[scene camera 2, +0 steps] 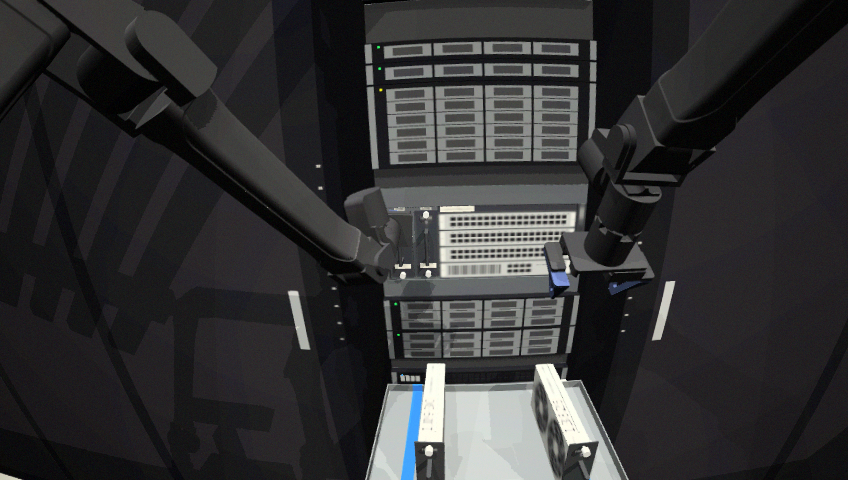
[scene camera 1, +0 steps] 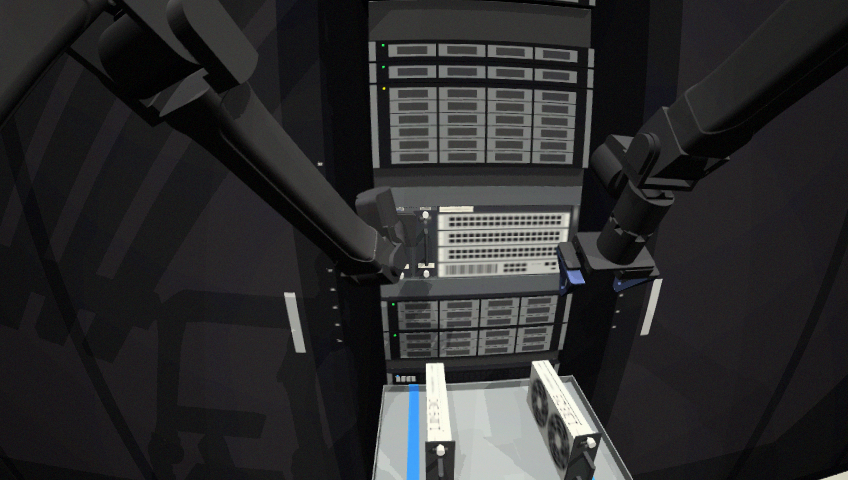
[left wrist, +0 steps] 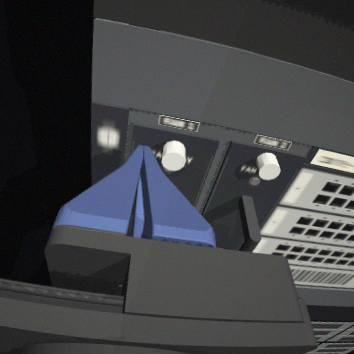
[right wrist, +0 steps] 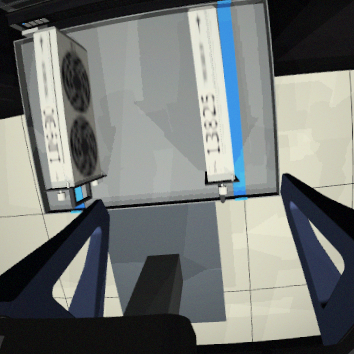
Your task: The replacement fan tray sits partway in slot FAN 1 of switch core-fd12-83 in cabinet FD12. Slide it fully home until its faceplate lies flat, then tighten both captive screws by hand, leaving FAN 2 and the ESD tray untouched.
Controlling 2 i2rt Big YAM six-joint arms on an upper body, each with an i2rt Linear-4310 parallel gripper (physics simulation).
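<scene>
The FAN 1 faceplate [scene camera 2: 405,228] [left wrist: 197,162] is the left of two dark faceplates on the switch. Its upper white captive screw [left wrist: 173,155] shows in the left wrist view; its lower screw [scene camera 1: 401,275] [scene camera 2: 402,275] shows in both scene views. I cannot tell whether the faceplate lies flat. My left gripper [left wrist: 141,154] is shut and empty, its blue tips just left of the upper screw; its arm largely hides it in the scene views. My right gripper [scene camera 1: 595,285] [scene camera 2: 587,289] [right wrist: 190,194] is open and empty, before the switch's right end.
The FAN 2 faceplate, with its upper screw [scene camera 1: 425,214] [scene camera 2: 426,215] [left wrist: 268,166] and a handle [left wrist: 249,220], is right beside FAN 1. The grey ESD tray [scene camera 1: 493,416] [scene camera 2: 487,416] [right wrist: 145,150] below holds two white fan modules [scene camera 1: 436,404] [right wrist: 70,110].
</scene>
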